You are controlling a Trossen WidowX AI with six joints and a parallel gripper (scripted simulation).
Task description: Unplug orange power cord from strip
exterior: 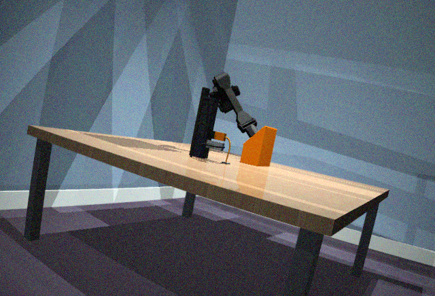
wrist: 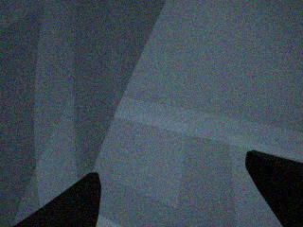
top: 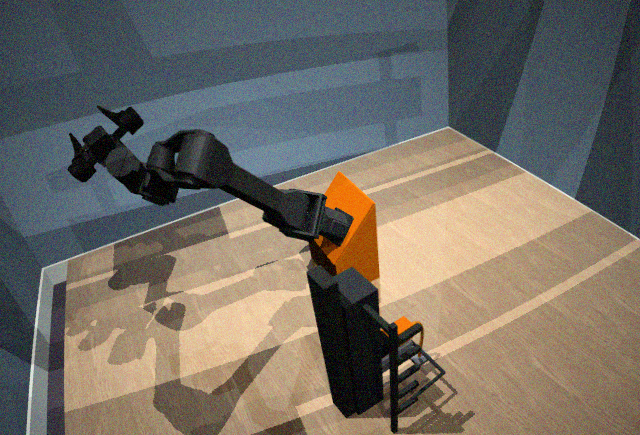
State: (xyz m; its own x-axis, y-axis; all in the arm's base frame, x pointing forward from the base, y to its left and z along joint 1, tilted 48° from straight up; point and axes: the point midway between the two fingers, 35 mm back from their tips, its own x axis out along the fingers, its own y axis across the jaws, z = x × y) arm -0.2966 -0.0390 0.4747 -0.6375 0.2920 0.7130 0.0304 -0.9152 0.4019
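The orange plug lies 63 cm ahead of my gripper tip, 30 cm to the left of it and 29 cm below it.
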